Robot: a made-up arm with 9 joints. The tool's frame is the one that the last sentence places. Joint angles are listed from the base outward.
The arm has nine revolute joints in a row. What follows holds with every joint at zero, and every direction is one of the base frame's.
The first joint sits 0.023 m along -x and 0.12 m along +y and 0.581 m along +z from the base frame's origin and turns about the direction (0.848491, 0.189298, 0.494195), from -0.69 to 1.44 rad.
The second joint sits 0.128 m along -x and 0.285 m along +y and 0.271 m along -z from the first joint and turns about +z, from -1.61 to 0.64 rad.
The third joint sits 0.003 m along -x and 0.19 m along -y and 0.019 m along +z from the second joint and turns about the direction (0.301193, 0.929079, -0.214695), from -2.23 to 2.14 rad.
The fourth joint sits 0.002 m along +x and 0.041 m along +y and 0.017 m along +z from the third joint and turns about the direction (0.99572, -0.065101, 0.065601), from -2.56 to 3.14 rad.
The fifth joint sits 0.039 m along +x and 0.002 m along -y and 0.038 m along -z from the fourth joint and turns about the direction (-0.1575, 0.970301, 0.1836), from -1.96 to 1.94 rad.
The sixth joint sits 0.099 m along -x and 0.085 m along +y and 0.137 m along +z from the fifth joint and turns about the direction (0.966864, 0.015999, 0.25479), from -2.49 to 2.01 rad.
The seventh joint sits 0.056 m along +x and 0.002 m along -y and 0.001 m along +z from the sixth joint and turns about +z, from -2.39 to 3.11 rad.
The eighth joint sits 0.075 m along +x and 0.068 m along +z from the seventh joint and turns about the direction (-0.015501, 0.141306, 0.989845), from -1 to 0.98 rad.
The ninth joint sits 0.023 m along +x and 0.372 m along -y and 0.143 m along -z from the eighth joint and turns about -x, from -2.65 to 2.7 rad.
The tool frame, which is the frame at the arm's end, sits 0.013 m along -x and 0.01 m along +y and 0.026 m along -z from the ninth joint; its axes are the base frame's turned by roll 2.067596, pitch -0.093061 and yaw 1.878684 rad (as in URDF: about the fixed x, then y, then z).
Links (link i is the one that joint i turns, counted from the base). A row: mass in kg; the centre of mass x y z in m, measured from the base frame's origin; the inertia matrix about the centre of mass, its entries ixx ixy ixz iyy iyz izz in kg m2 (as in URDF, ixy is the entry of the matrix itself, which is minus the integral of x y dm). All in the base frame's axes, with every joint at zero. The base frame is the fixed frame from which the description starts. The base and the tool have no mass.
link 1: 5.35; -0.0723 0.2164 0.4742; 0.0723 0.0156 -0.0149 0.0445 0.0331 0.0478
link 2: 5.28; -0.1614 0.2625 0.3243; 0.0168 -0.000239 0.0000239 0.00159 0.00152 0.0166
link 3: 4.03; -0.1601 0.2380 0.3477; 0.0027 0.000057 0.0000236 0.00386 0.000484 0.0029
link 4: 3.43; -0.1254 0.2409 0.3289; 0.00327 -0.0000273 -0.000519 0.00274 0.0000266 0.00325
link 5: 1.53; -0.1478 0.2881 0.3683; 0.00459 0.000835 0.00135 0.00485 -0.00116 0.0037
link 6: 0.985; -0.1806 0.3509 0.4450; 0.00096 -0.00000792 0.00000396 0.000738 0 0.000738
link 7: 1.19; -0.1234 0.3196 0.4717; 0.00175 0 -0.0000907 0.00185 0 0.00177
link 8: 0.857; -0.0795 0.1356 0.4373; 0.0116 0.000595 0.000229 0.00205 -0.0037 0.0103
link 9: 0.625; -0.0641 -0.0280 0.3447; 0.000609 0 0 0.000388 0 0.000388
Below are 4 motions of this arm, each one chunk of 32 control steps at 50 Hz.
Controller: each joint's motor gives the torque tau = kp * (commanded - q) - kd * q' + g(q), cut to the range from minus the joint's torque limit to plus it. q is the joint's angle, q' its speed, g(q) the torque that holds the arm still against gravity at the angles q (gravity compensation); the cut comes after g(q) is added. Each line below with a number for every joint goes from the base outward.
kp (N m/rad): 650 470 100 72 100 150 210 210 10
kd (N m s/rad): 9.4 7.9 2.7 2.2 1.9 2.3 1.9 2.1 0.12
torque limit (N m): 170 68 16 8.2 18 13 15 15 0.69
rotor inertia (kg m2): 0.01 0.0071 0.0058 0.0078 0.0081 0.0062 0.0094 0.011 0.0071
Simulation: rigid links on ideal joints. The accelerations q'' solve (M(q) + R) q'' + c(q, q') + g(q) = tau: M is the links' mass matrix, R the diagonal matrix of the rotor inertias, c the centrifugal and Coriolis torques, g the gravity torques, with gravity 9.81 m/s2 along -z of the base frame. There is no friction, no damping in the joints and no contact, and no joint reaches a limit. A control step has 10 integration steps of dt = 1/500 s. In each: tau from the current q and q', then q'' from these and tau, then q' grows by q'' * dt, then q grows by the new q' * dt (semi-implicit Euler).
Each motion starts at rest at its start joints. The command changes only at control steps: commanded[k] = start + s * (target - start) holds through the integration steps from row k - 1 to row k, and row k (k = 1, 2, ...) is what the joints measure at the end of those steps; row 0 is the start. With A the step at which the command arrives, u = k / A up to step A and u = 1 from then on. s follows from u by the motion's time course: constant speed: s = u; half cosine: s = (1 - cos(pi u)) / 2; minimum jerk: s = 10 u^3 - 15 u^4 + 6 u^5; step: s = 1 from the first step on.
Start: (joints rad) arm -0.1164 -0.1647 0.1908 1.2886 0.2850 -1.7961 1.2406 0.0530 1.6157
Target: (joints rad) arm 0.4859 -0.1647 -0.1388 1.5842 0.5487 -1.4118 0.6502 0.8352 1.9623
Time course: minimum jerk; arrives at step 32
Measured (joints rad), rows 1 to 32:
1: -0.1164 -0.1647 0.1908 1.2886 0.2850 -1.7960 1.2404 0.0532 1.6157
2: -0.1162 -0.1646 0.1906 1.2888 0.2849 -1.7956 1.2390 0.0544 1.6159
3: -0.1153 -0.1644 0.1902 1.2894 0.2847 -1.7944 1.2353 0.0576 1.6165
4: -0.1132 -0.1640 0.1892 1.2908 0.2846 -1.7922 1.2285 0.0634 1.6181
5: -0.1089 -0.1635 0.1874 1.2934 0.2846 -1.7887 1.2181 0.0722 1.6213
6: -0.1018 -0.1630 0.1843 1.2974 0.2851 -1.7835 1.2040 0.0848 1.6265
7: -0.0911 -0.1627 0.1795 1.3030 0.2864 -1.7764 1.1866 0.1017 1.6341
8: -0.0762 -0.1629 0.1728 1.3103 0.2889 -1.7670 1.1660 0.1231 1.6439
9: -0.0568 -0.1636 0.1640 1.3193 0.2929 -1.7552 1.1429 0.1493 1.6559
10: -0.0328 -0.1647 0.1534 1.3302 0.2990 -1.7408 1.1176 0.1803 1.6696
11: -0.0046 -0.1662 0.1410 1.3429 0.3074 -1.7240 1.0904 0.2157 1.6849
12: 0.0273 -0.1677 0.1274 1.3573 0.3184 -1.7050 1.0617 0.2552 1.7013
13: 0.0623 -0.1691 0.1128 1.3732 0.3320 -1.6840 1.0318 0.2981 1.7187
14: 0.0995 -0.1701 0.0977 1.3904 0.3482 -1.6616 1.0010 0.3437 1.7370
15: 0.1379 -0.1705 0.0821 1.4083 0.3669 -1.6380 0.9698 0.3913 1.7560
16: 0.1767 -0.1701 0.0662 1.4266 0.3876 -1.6138 0.9384 0.4398 1.7756
17: 0.2151 -0.1689 0.0498 1.4448 0.4099 -1.5893 0.9073 0.4886 1.7955
18: 0.2525 -0.1670 0.0326 1.4623 0.4333 -1.5651 0.8768 0.5366 1.8157
19: 0.2884 -0.1647 0.0143 1.4789 0.4572 -1.5415 0.8473 0.5831 1.8359
20: 0.3223 -0.1621 -0.0051 1.4943 0.4808 -1.5188 0.8193 0.6273 1.8560
21: 0.3540 -0.1597 -0.0259 1.5084 0.5035 -1.4975 0.7932 0.6686 1.8756
22: 0.3831 -0.1576 -0.0477 1.5211 0.5246 -1.4778 0.7693 0.7063 1.8945
23: 0.4095 -0.1562 -0.0702 1.5327 0.5435 -1.4599 0.7480 0.7401 1.9123
24: 0.4330 -0.1556 -0.0927 1.5432 0.5597 -1.4440 0.7293 0.7695 1.9286
25: 0.4533 -0.1558 -0.1143 1.5527 0.5729 -1.4305 0.7135 0.7942 1.9430
26: 0.4702 -0.1568 -0.1343 1.5612 0.5826 -1.4193 0.7005 0.8141 1.9551
27: 0.4836 -0.1584 -0.1517 1.5688 0.5891 -1.4108 0.6900 0.8292 1.9647
28: 0.4933 -0.1602 -0.1658 1.5751 0.5922 -1.4047 0.6819 0.8395 1.9717
29: 0.4993 -0.1621 -0.1761 1.5800 0.5922 -1.4012 0.6757 0.8455 1.9761
30: 0.5019 -0.1638 -0.1820 1.5835 0.5896 -1.4000 0.6709 0.8478 1.9780
31: 0.5014 -0.1649 -0.1835 1.5853 0.5846 -1.4007 0.6669 0.8470 1.9777
32: 0.4984 -0.1656 -0.1808 1.5858 0.5778 -1.4027 0.6630 0.8444 1.9756

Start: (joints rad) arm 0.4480 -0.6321 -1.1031 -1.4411 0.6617 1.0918 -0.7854 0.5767 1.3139
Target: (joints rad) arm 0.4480 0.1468 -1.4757 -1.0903 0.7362 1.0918 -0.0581 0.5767 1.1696
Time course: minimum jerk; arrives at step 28
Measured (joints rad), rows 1 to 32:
1: 0.4480 -0.6320 -1.1032 -1.4411 0.6618 1.0918 -0.7853 0.5766 1.3139
2: 0.4482 -0.6314 -1.1037 -1.4414 0.6622 1.0915 -0.7843 0.5758 1.3138
3: 0.4487 -0.6292 -1.1054 -1.4420 0.6638 1.0904 -0.7816 0.5738 1.3136
4: 0.4497 -0.6240 -1.1086 -1.4432 0.6673 1.0881 -0.7761 0.5708 1.3130
5: 0.4513 -0.6147 -1.1137 -1.4446 0.6732 1.0843 -0.7667 0.5669 1.3121
6: 0.4533 -0.6002 -1.1211 -1.4461 0.6811 1.0791 -0.7523 0.5627 1.3109
7: 0.4554 -0.5799 -1.1310 -1.4468 0.6903 1.0731 -0.7322 0.5587 1.3093
8: 0.4573 -0.5534 -1.1436 -1.4460 0.6997 1.0672 -0.7059 0.5556 1.3073
9: 0.4585 -0.5207 -1.1590 -1.4427 0.7083 1.0624 -0.6733 0.5538 1.3043
10: 0.4587 -0.4819 -1.1772 -1.4356 0.7155 1.0595 -0.6347 0.5537 1.3001
11: 0.4579 -0.4376 -1.1978 -1.4240 0.7211 1.0594 -0.5906 0.5553 1.2940
12: 0.4560 -0.3882 -1.2203 -1.4071 0.7253 1.0624 -0.5419 0.5584 1.2858
13: 0.4530 -0.3347 -1.2438 -1.3846 0.7286 1.0683 -0.4896 0.5630 1.2753
14: 0.4493 -0.2780 -1.2672 -1.3567 0.7314 1.0768 -0.4350 0.5687 1.2628
15: 0.4450 -0.2195 -1.2897 -1.3241 0.7339 1.0869 -0.3794 0.5750 1.2489
16: 0.4407 -0.1604 -1.3108 -1.2877 0.7357 1.0978 -0.3240 0.5817 1.2342
17: 0.4368 -0.1025 -1.3301 -1.2486 0.7365 1.1084 -0.2703 0.5883 1.2196
18: 0.4336 -0.0473 -1.3481 -1.2081 0.7356 1.1182 -0.2197 0.5945 1.2057
19: 0.4317 0.0037 -1.3651 -1.1672 0.7329 1.1266 -0.1734 0.6000 1.1929
20: 0.4314 0.0491 -1.3816 -1.1270 0.7283 1.1333 -0.1324 0.6045 1.1813
21: 0.4328 0.0879 -1.3980 -1.0889 0.7220 1.1379 -0.0976 0.6077 1.1709
22: 0.4358 0.1193 -1.4143 -1.0543 0.7145 1.1404 -0.0693 0.6099 1.1618
23: 0.4402 0.1430 -1.4304 -1.0242 0.7064 1.1406 -0.0476 0.6110 1.1545
24: 0.4451 0.1590 -1.4464 -0.9983 0.6993 1.1376 -0.0325 0.6112 1.1499
25: 0.4499 0.1677 -1.4617 -0.9769 0.6931 1.1325 -0.0241 0.6100 1.1489
26: 0.4541 0.1705 -1.4750 -0.9623 0.6879 1.1266 -0.0217 0.6073 1.1512
27: 0.4573 0.1688 -1.4848 -0.9576 0.6841 1.1211 -0.0238 0.6037 1.1552
28: 0.4593 0.1645 -1.4903 -0.9662 0.6829 1.1167 -0.0283 0.5997 1.1591
29: 0.4599 0.1592 -1.4920 -0.9863 0.6873 1.1115 -0.0333 0.5960 1.1620
30: 0.4586 0.1540 -1.4915 -1.0126 0.6980 1.1045 -0.0392 0.5919 1.1653
31: 0.4559 0.1494 -1.4890 -1.0416 0.7121 1.0973 -0.0470 0.5862 1.1699
32: 0.4521 0.1456 -1.4848 -1.0701 0.7276 1.0906 -0.0563 0.5790 1.1750

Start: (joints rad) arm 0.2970 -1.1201 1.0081 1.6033 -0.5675 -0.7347 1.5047 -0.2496 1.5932
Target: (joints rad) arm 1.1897 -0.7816 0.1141 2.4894 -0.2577 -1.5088 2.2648 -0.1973 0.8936
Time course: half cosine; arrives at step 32
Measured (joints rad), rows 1 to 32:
1: 0.2973 -1.1198 1.0076 1.6043 -0.5676 -0.7365 1.5060 -0.2499 1.5929
2: 0.2987 -1.1182 1.0056 1.6081 -0.5680 -0.7421 1.5099 -0.2507 1.5914
3: 0.3026 -1.1147 1.0010 1.6160 -0.5681 -0.7518 1.5170 -0.2518 1.5872
4: 0.3102 -1.1088 0.9932 1.6284 -0.5672 -0.7651 1.5275 -0.2528 1.5788
5: 0.3228 -1.1009 0.9817 1.6449 -0.5642 -0.7818 1.5418 -0.2532 1.5656
6: 0.3411 -1.0913 0.9661 1.6648 -0.5585 -0.8013 1.5599 -0.2527 1.5476
7: 0.3655 -1.0808 0.9456 1.6875 -0.5501 -0.8234 1.5821 -0.2512 1.5260
8: 0.3956 -1.0697 0.9197 1.7125 -0.5392 -0.8479 1.6079 -0.2487 1.5019
9: 0.4308 -1.0586 0.8881 1.7397 -0.5268 -0.8744 1.6371 -0.2453 1.4763
10: 0.4703 -1.0473 0.8513 1.7689 -0.5134 -0.9029 1.6691 -0.2415 1.4497
11: 0.5129 -1.0359 0.8102 1.8003 -0.4998 -0.9333 1.7033 -0.2375 1.4222
12: 0.5577 -1.0241 0.7659 1.8341 -0.4861 -0.9654 1.7391 -0.2337 1.3932
13: 0.6035 -1.0116 0.7200 1.8704 -0.4722 -0.9991 1.7759 -0.2300 1.3624
14: 0.6498 -0.9981 0.6737 1.9092 -0.4579 -1.0343 1.8132 -0.2267 1.3296
15: 0.6959 -0.9834 0.6281 1.9503 -0.4428 -1.0708 1.8508 -0.2237 1.2950
16: 0.7415 -0.9675 0.5836 1.9934 -0.4267 -1.1083 1.8882 -0.2210 1.2589
17: 0.7862 -0.9504 0.5405 2.0379 -0.4098 -1.1465 1.9253 -0.2184 1.2222
18: 0.8300 -0.9325 0.4986 2.0830 -0.3923 -1.1848 1.9620 -0.2158 1.1854
19: 0.8727 -0.9141 0.4578 2.1278 -0.3746 -1.2228 1.9980 -0.2132 1.1492
20: 0.9141 -0.8958 0.4178 2.1715 -0.3571 -1.2599 2.0333 -0.2105 1.1142
21: 0.9540 -0.8780 0.3784 2.2135 -0.3402 -1.2956 2.0675 -0.2076 1.0807
22: 0.9922 -0.8614 0.3397 2.2533 -0.3242 -1.3294 2.1003 -0.2046 1.0490
23: 1.0285 -0.8463 0.3021 2.2907 -0.3093 -1.3610 2.1315 -0.2014 1.0192
24: 1.0625 -0.8329 0.2660 2.3255 -0.2956 -1.3899 2.1606 -0.1983 0.9916
25: 1.0939 -0.8214 0.2320 2.3577 -0.2834 -1.4159 2.1873 -0.1954 0.9664
26: 1.1223 -0.8117 0.2006 2.3869 -0.2727 -1.4388 2.2111 -0.1926 0.9439
27: 1.1473 -0.8038 0.1725 2.4130 -0.2635 -1.4584 2.2318 -0.1901 0.9242
28: 1.1686 -0.7974 0.1481 2.4356 -0.2559 -1.4746 2.2490 -0.1880 0.9079
29: 1.1858 -0.7925 0.1279 2.4545 -0.2498 -1.4874 2.2626 -0.1863 0.8949
30: 1.1986 -0.7889 0.1121 2.4695 -0.2453 -1.4967 2.2724 -0.1851 0.8856
31: 1.2067 -0.7867 0.1009 2.4804 -0.2424 -1.5025 2.2782 -0.1844 0.8800
32: 1.2100 -0.7857 0.0945 2.4870 -0.2409 -1.5048 2.2800 -0.1841 0.8780

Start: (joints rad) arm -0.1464 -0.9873 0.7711 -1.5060 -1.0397 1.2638 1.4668 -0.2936 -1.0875
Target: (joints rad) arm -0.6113 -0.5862 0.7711 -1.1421 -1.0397 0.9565 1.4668 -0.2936 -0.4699
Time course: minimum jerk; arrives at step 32
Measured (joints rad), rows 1 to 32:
1: -0.1464 -0.9873 0.7711 -1.5060 -1.0397 1.2637 1.4668 -0.2936 -1.0875
2: -0.1465 -0.9871 0.7711 -1.5059 -1.0398 1.2633 1.4669 -0.2936 -1.0870
3: -0.1468 -0.9865 0.7712 -1.5055 -1.0401 1.2622 1.4670 -0.2936 -1.0855
4: -0.1476 -0.9848 0.7713 -1.5044 -1.0409 1.2600 1.4673 -0.2936 -1.0818
5: -0.1496 -0.9818 0.7716 -1.5023 -1.0424 1.2565 1.4676 -0.2935 -1.0751
6: -0.1532 -0.9767 0.7720 -1.4987 -1.0448 1.2516 1.4682 -0.2934 -1.0645
7: -0.1592 -0.9692 0.7727 -1.4935 -1.0480 1.2452 1.4690 -0.2931 -1.0500
8: -0.1682 -0.9592 0.7734 -1.4861 -1.0519 1.2372 1.4702 -0.2924 -1.0315
9: -0.1808 -0.9464 0.7741 -1.4766 -1.0561 1.2277 1.4716 -0.2914 -1.0095
10: -0.1974 -0.9309 0.7745 -1.4646 -1.0603 1.2167 1.4732 -0.2901 -0.9843
11: -0.2180 -0.9130 0.7745 -1.4503 -1.0639 1.2041 1.4747 -0.2887 -0.9563
12: -0.2426 -0.8928 0.7738 -1.4337 -1.0663 1.1899 1.4758 -0.2875 -0.9257
13: -0.2707 -0.8708 0.7725 -1.4153 -1.0669 1.1742 1.4763 -0.2868 -0.8927
14: -0.3016 -0.8474 0.7706 -1.3954 -1.0654 1.1570 1.4759 -0.2867 -0.8575
15: -0.3346 -0.8228 0.7684 -1.3745 -1.0616 1.1385 1.4745 -0.2874 -0.8205
16: -0.3687 -0.7977 0.7664 -1.3531 -1.0555 1.1191 1.4723 -0.2888 -0.7821
17: -0.4031 -0.7723 0.7649 -1.3316 -1.0478 1.0991 1.4695 -0.2909 -0.7430
18: -0.4367 -0.7472 0.7642 -1.3102 -1.0390 1.0791 1.4663 -0.2933 -0.7041
19: -0.4688 -0.7227 0.7646 -1.2890 -1.0302 1.0596 1.4631 -0.2958 -0.6663
20: -0.4987 -0.6993 0.7660 -1.2681 -1.0221 1.0411 1.4602 -0.2980 -0.6305
21: -0.5257 -0.6774 0.7681 -1.2476 -1.0156 1.0240 1.4581 -0.2997 -0.5976
22: -0.5495 -0.6573 0.7707 -1.2278 -1.0112 1.0086 1.4567 -0.3007 -0.5681
23: -0.5697 -0.6392 0.7733 -1.2090 -1.0092 0.9952 1.4562 -0.3011 -0.5423
24: -0.5865 -0.6236 0.7754 -1.1917 -1.0095 0.9839 1.4566 -0.3007 -0.5205
25: -0.5997 -0.6103 0.7768 -1.1762 -1.0119 0.9748 1.4577 -0.2997 -0.5026
26: -0.6095 -0.5997 0.7774 -1.1631 -1.0158 0.9677 1.4592 -0.2985 -0.4885
27: -0.6163 -0.5915 0.7772 -1.1525 -1.0207 0.9625 1.4610 -0.2971 -0.4780
28: -0.6203 -0.5858 0.7762 -1.1446 -1.0259 0.9590 1.4627 -0.2957 -0.4710
29: -0.6219 -0.5824 0.7748 -1.1395 -1.0310 0.9569 1.4643 -0.2946 -0.4671
30: -0.6216 -0.5810 0.7732 -1.1368 -1.0354 0.9560 1.4656 -0.2937 -0.4658
31: -0.6197 -0.5811 0.7717 -1.1362 -1.0389 0.9559 1.4666 -0.2931 -0.4665
32: -0.6167 -0.5825 0.7705 -1.1370 -1.0414 0.9563 1.4674 -0.2927 -0.4684

